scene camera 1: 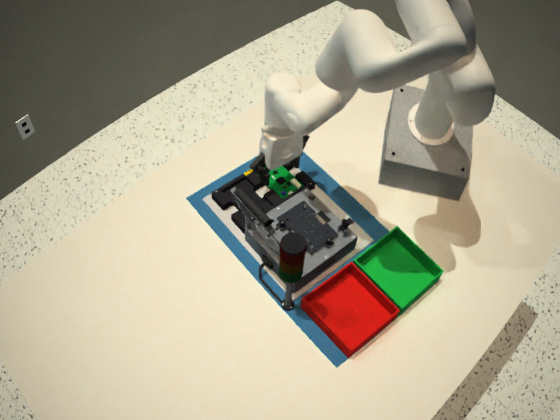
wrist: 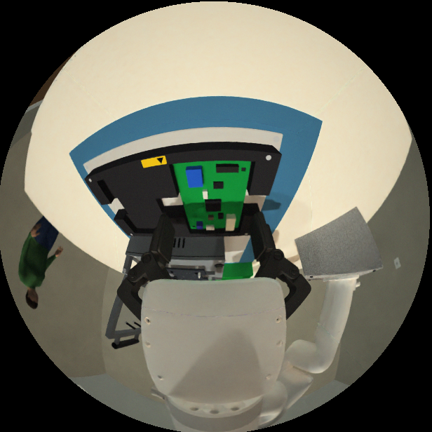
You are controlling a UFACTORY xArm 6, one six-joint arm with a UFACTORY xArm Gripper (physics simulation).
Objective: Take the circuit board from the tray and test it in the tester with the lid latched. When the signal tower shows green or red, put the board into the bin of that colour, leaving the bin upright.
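Seen in the pictures: gripper, fingertip midpoint: [scene camera 1: 279,173]; arm's base at its link origin: [scene camera 1: 430,124].
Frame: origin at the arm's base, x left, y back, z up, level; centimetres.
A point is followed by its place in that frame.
Note:
The green circuit board [scene camera 1: 284,184] {x -23.3, y -31.1, z -12.2 cm} [wrist: 215,192] lies in the black tray [scene camera 1: 221,198] {x -32.4, y -44.3, z -11.3 cm} [wrist: 137,187], at its right part in the wrist view. My gripper [wrist: 211,221] is open and empty, its fingers either side of the board's near end in the wrist view; the height gap is unclear. In the scene view my wrist partly hides the fingers. The grey tester [scene camera 1: 325,265] {x -2.1, y -45.0, z -10.4 cm} [wrist: 200,246] stands beside the tray with its lid [scene camera 1: 250,210] {x -13.6, y -56.0, z 12.8 cm} [wrist: 116,315] raised. The signal tower [scene camera 1: 291,260] {x -2.8, y -58.3, z 9.4 cm} shows no clearly lit lamp. The red bin [scene camera 1: 350,312] {x 8.3, y -49.9, z -13.6 cm} and green bin [scene camera 1: 400,272] {x 12.4, y -34.5, z -13.5 cm} [wrist: 237,270] stand upright.
The tray and tester stand on a blue-bordered mat [scene camera 1: 325,347] {x 8.5, y -59.8, z -13.9 cm} [wrist: 300,130]. The bins adjoin each other at the tester's end. The tower stands close to the tester and red bin. The grey arm base [scene camera 1: 425,175] {x 5.1, y -10.4, z -7.0 cm} [wrist: 342,247] stands beyond the mat's edge.

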